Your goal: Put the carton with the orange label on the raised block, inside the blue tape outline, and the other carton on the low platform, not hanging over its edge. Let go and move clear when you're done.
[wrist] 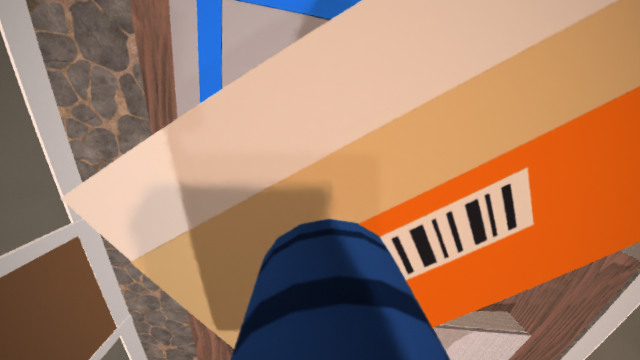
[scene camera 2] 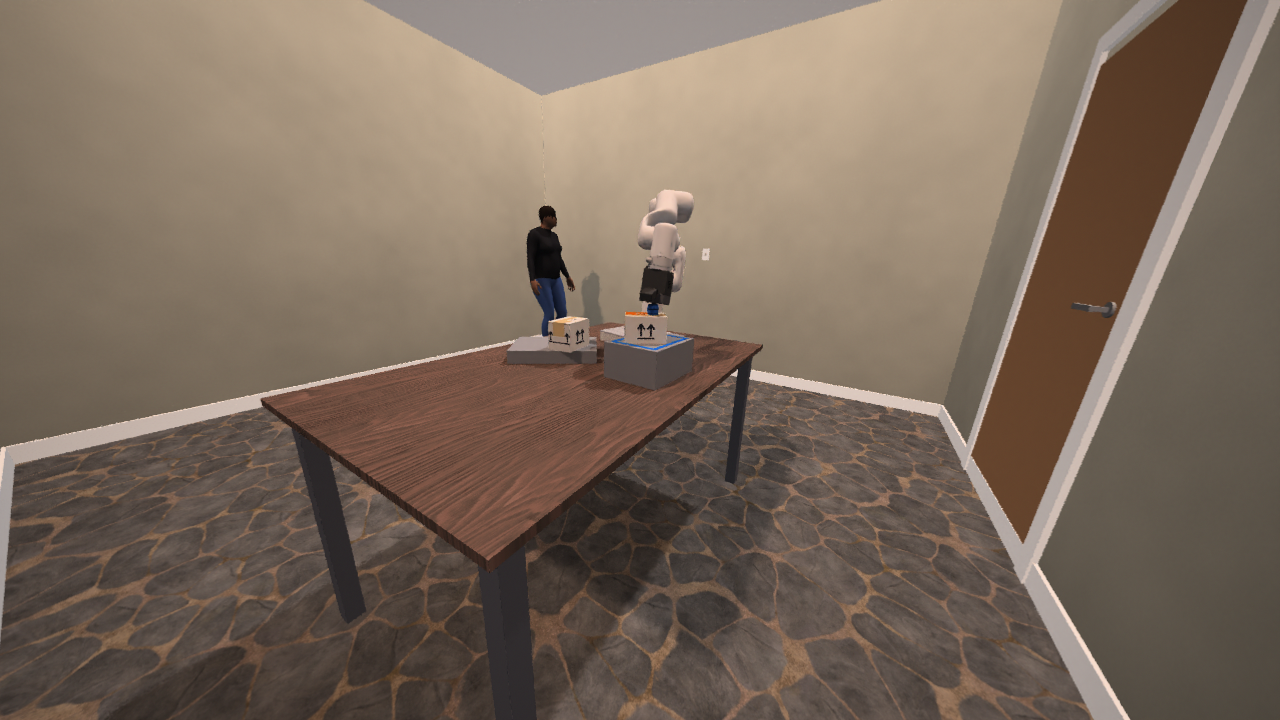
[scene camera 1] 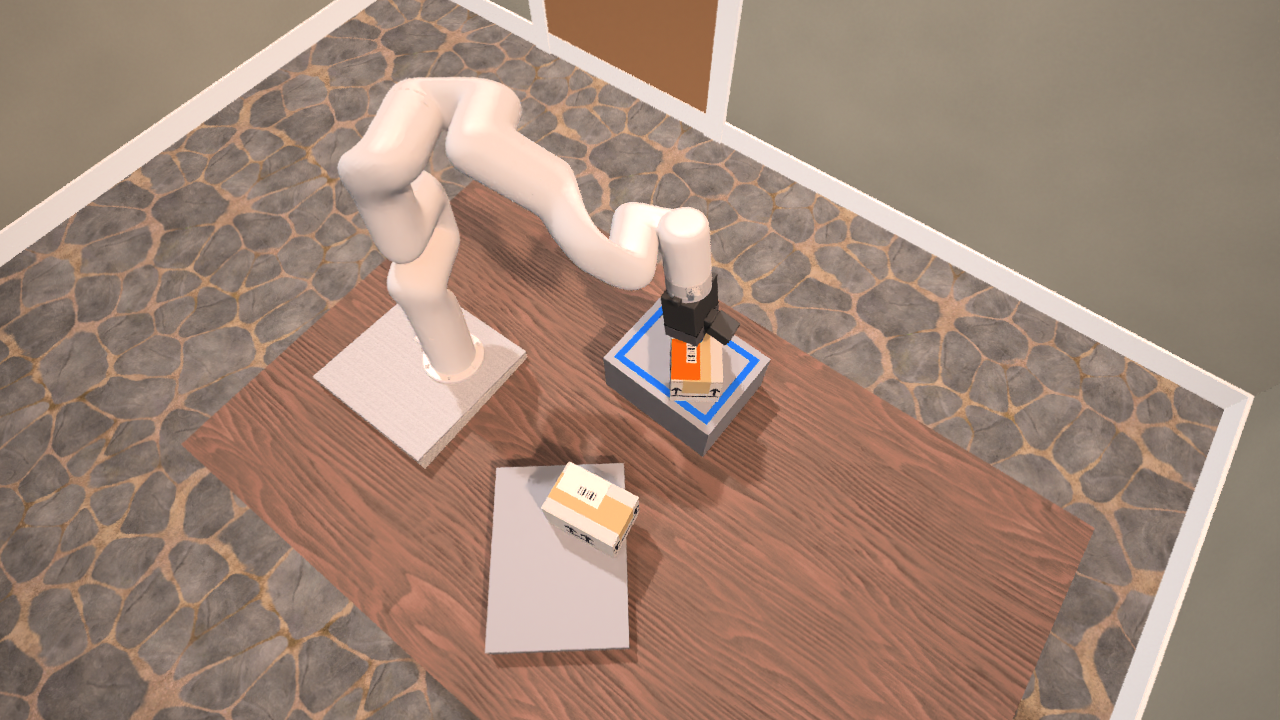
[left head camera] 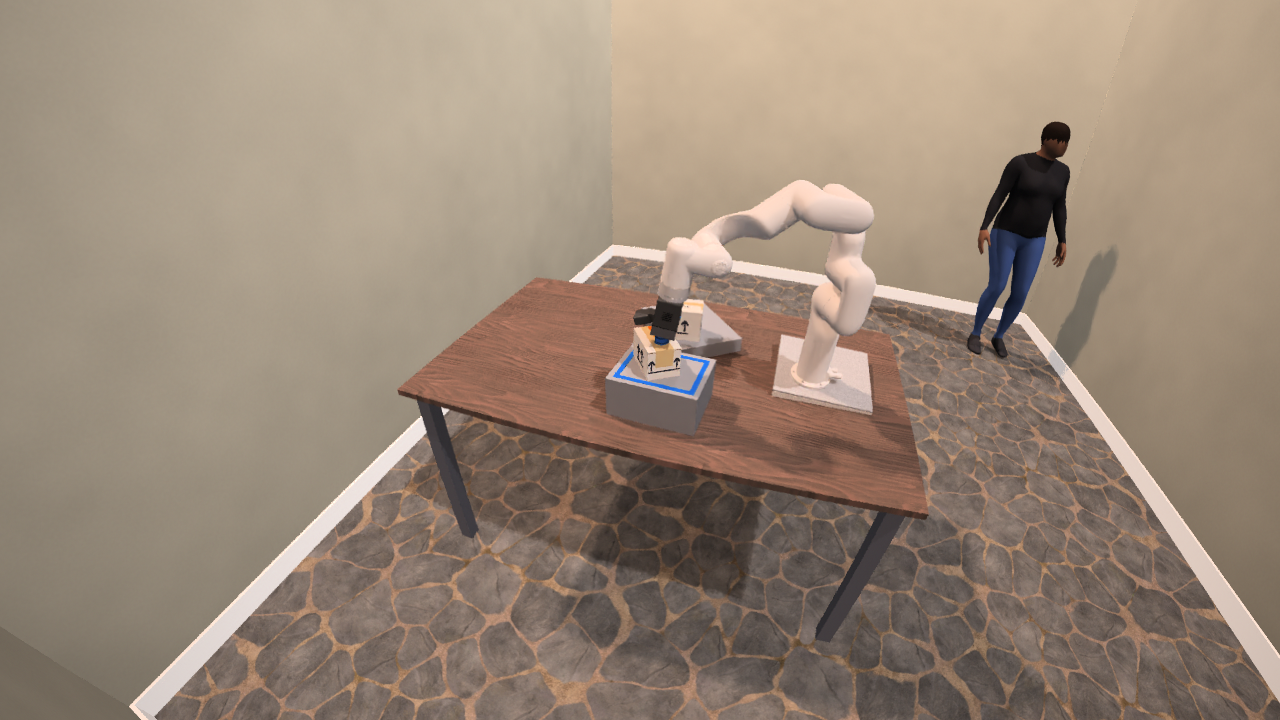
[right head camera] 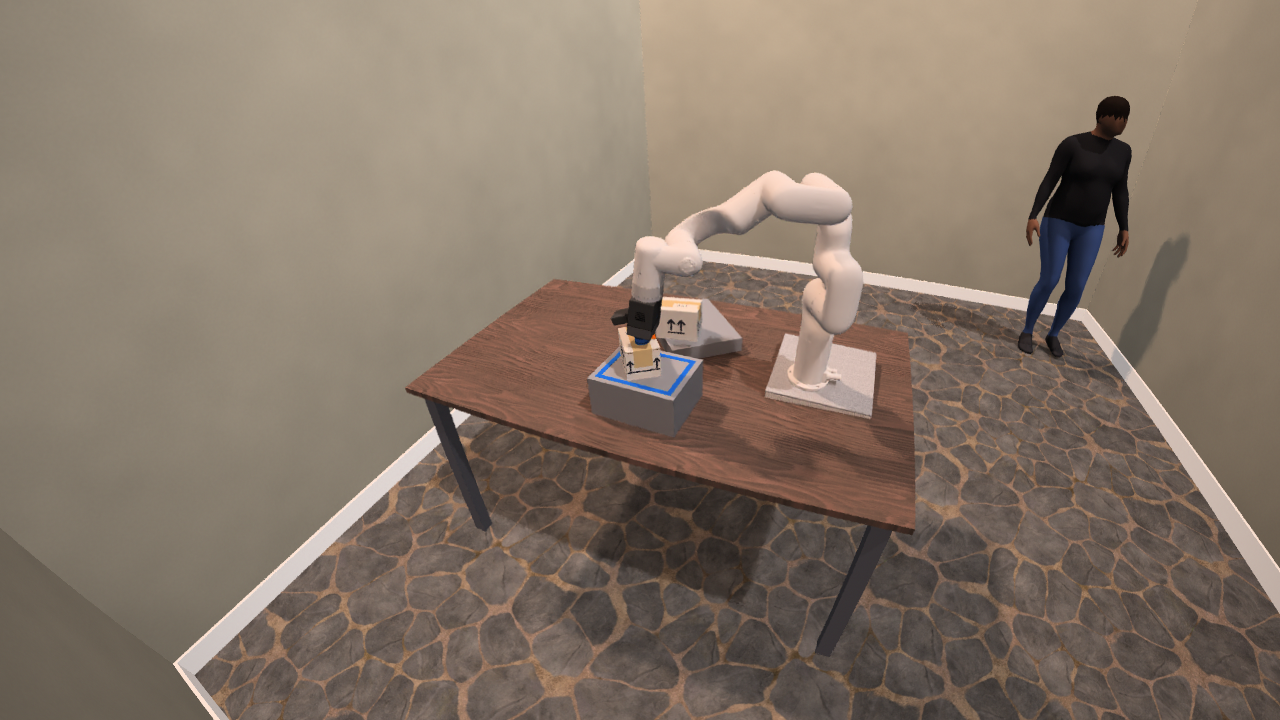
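My suction cup (left head camera: 661, 340) (right head camera: 640, 341) (scene camera 2: 652, 308) (wrist: 330, 232) is down on the top of the carton with the orange label (left head camera: 663, 360) (right head camera: 642, 358) (scene camera 1: 687, 364) (scene camera 2: 646, 329) (wrist: 575, 150) and holds it, near one end. That carton is upright at the top of the raised block (left head camera: 648, 407) (scene camera 1: 653, 402) (scene camera 2: 640, 365). In scene camera 1 its near corner overlaps the blue tape outline (scene camera 1: 732, 391); contact underneath is hard to judge. The other carton (right head camera: 680, 324) (scene camera 1: 590, 510) (scene camera 2: 569, 334) stands turned on the low platform (scene camera 1: 554, 600) (scene camera 2: 537, 354), near its edge; any overhang is unclear.
The arm's base plate (left head camera: 850, 367) (scene camera 1: 402, 411) stands on the wooden table (left head camera: 537, 358) (scene camera 1: 805, 555) beside the block and platform. A person (left head camera: 1033, 201) (right head camera: 1087, 183) (scene camera 2: 545, 259) stands on the floor beyond the table.
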